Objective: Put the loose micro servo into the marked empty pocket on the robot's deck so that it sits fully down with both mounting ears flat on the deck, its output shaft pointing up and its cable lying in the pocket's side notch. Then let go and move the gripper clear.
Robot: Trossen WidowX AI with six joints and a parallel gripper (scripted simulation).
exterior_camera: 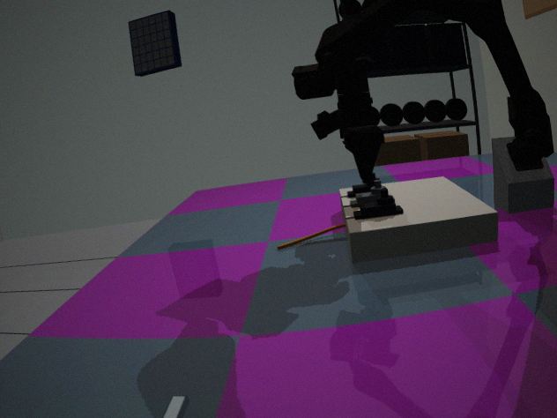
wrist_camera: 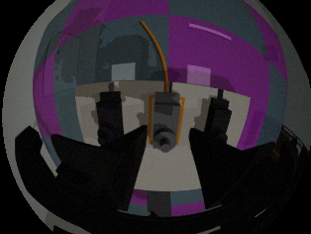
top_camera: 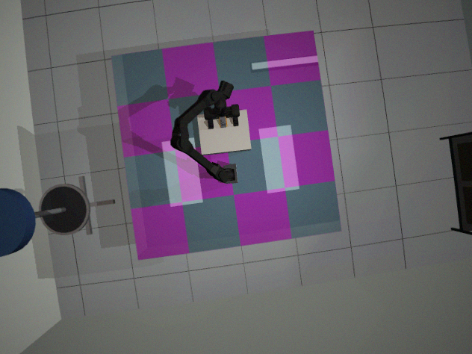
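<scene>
My gripper tip is now 12 cm past the beige deck and 7 cm above it.
</scene>
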